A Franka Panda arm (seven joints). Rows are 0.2 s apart.
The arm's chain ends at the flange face. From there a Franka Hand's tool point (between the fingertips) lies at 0.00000 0.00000 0.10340 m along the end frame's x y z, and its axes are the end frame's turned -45 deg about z.
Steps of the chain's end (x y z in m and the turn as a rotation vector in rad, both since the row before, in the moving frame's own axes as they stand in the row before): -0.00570, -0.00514, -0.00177, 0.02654, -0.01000, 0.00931; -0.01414, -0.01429, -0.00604, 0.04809, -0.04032, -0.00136; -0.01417, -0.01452, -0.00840, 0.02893, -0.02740, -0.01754; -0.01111, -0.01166, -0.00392, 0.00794, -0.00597, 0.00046; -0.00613, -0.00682, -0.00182, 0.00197, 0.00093, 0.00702
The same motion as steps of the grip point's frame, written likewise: 0.00083, -0.01033, -0.00181, 0.02584, 0.01170, 0.00931; 0.00067, -0.02656, -0.00624, 0.06252, 0.00549, -0.00136; 0.00032, -0.02441, -0.00848, 0.03983, 0.00108, -0.01754; 0.00053, -0.01712, -0.00393, 0.00984, 0.00139, 0.00046; 0.00070, -0.00923, -0.00182, 0.00074, 0.00205, 0.00702
